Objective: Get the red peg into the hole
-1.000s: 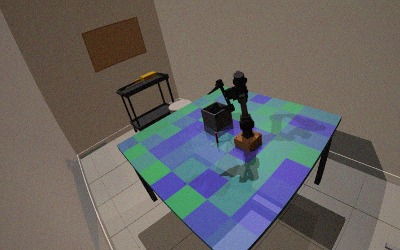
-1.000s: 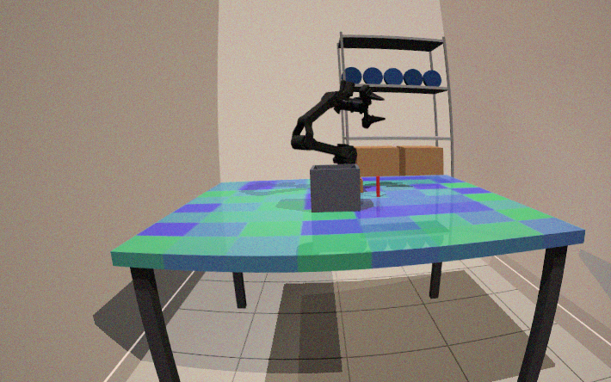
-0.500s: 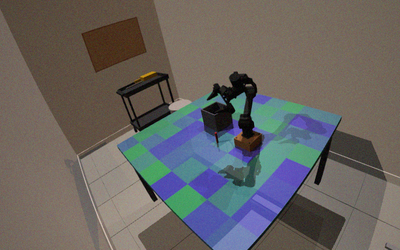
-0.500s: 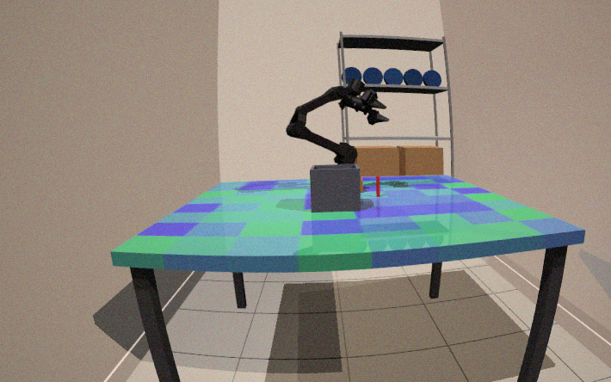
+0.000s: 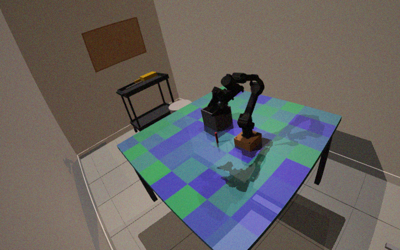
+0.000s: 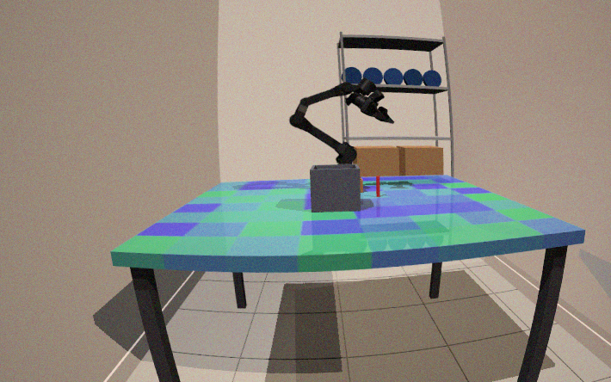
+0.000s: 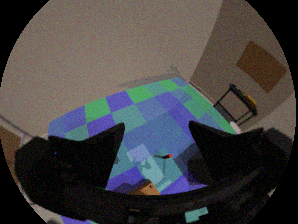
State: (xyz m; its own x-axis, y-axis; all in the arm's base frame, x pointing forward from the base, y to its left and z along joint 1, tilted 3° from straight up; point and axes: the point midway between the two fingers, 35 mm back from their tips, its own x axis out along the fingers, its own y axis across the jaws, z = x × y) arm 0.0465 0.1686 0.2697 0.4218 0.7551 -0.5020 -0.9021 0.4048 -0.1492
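The red peg lies 9 cm ahead of my gripper tip, 6 cm to the right of it and 26 cm below it. Round my gripper tip: light grey plate (28 cm ahead, 21 cm to the right, 25 cm below).
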